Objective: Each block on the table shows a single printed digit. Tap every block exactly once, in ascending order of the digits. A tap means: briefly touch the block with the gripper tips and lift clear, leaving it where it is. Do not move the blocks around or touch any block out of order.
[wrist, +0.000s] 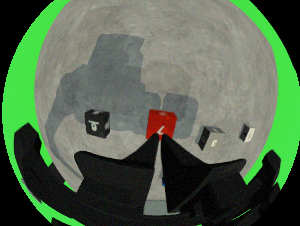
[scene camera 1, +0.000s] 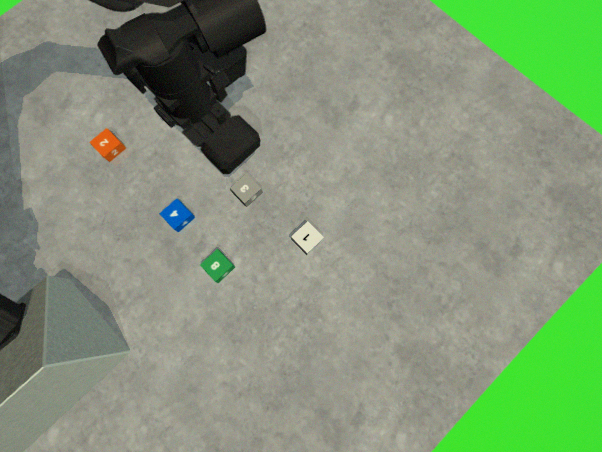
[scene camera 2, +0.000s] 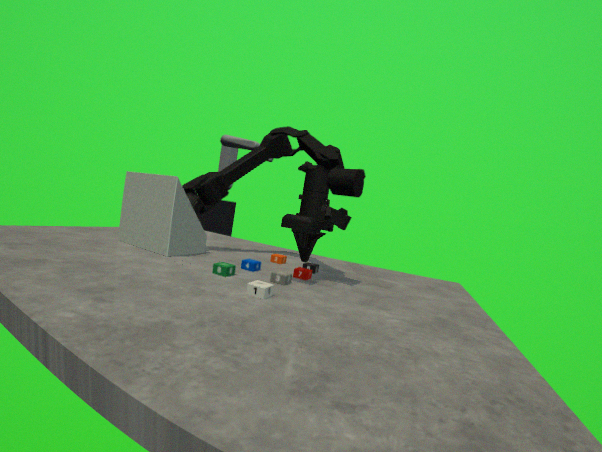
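Note:
My gripper (scene camera 1: 208, 136) is shut and holding nothing. You can also find the gripper (wrist: 159, 137) from the wrist, and there's a view of the gripper (scene camera 2: 304, 261) from the scene as well.

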